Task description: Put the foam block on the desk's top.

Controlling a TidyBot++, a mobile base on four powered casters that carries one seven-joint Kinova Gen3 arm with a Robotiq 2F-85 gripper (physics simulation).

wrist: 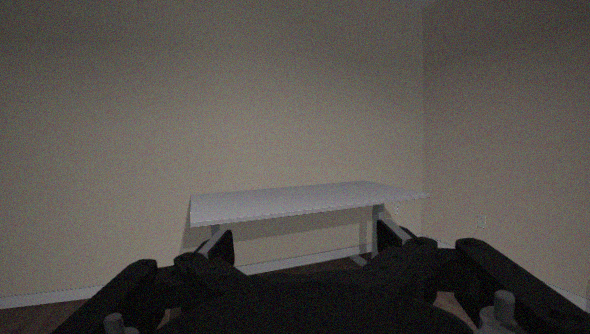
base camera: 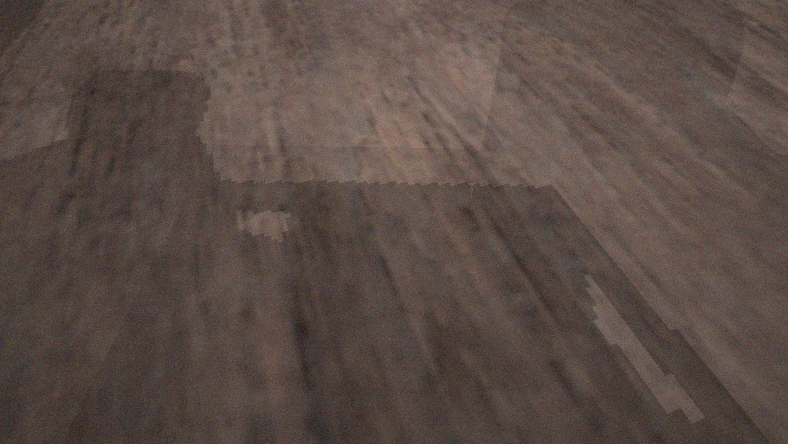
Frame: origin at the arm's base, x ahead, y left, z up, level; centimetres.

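Seen in the pictures: gripper, fingertip midpoint: (wrist: 304,241).
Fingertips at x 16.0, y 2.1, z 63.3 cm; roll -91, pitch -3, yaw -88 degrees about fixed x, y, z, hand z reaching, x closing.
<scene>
A point is followed by its place in that frame.
The desk (wrist: 300,200) @[z 32.4, x 168.2, y 8.1 cm] stands against the wall ahead in the wrist view, with a pale flat top and grey legs. No object can be made out on its top. My gripper (wrist: 304,241) @[z 63.3, x 16.0, y 2.1 cm] is open, with its two fingers wide apart and nothing between them. In the wrist view the fingertips show below the desk's top, and the desk is some distance beyond them. The foam block does not show in either view. The gripper's dark body hides part of the desk's legs and the floor.
Beige walls (wrist: 280,100) @[z 103.2, x 222.7, y 24.8 cm] meet in a corner to the right of the desk. A white baseboard (wrist: 50,297) @[z -35.2, x 152.7, y 186.6 cm] runs along the wall's foot. A small outlet (wrist: 481,221) @[z -0.2, x 219.5, y -143.0 cm] is on the right wall. Wooden floor (base camera: 386,308) @[z -39.6, x 30.5, y 4.2 cm] with shadows and light patches shows in the base camera view.
</scene>
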